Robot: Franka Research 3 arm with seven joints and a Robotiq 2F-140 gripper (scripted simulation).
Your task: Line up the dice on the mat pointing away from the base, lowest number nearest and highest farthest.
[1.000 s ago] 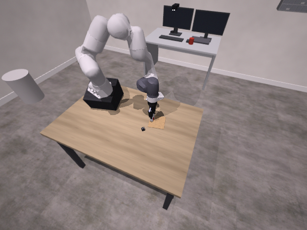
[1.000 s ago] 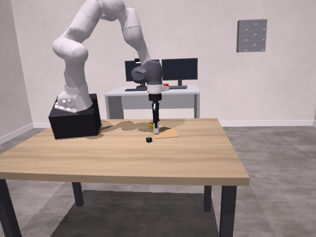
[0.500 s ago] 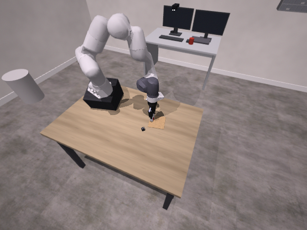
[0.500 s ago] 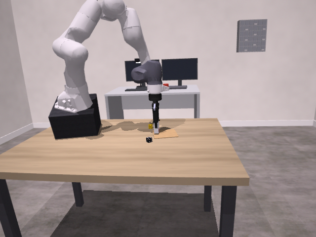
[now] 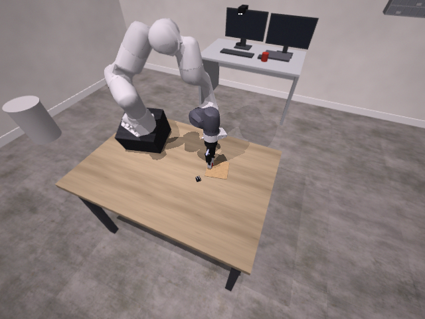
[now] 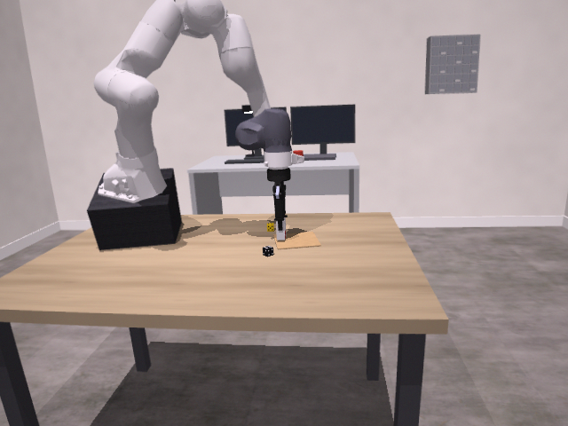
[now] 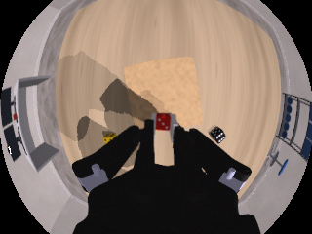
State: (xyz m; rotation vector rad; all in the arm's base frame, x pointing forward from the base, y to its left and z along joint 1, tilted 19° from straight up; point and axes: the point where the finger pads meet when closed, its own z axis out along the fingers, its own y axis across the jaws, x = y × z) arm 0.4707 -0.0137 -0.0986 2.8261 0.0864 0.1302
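Right now the red die is 20 mm below my hand. The rest, counted from my hand: yellow die: 110 mm to the left, 60 mm behind, 30 mm below; then black die: 130 mm to the right, 30 mm below, 20 mm behind; then tan mat: 50 mm ahead, 40 mm below.
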